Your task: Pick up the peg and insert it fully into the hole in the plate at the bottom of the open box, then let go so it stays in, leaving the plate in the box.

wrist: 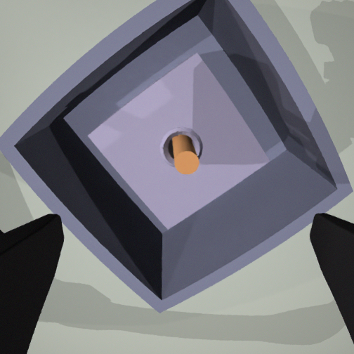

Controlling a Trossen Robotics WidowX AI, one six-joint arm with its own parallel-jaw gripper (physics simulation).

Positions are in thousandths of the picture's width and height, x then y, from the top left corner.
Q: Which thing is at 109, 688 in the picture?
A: The gripper.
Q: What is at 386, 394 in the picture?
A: A pale lilac plate.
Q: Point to an orange peg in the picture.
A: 527, 456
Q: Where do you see a box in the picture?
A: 151, 436
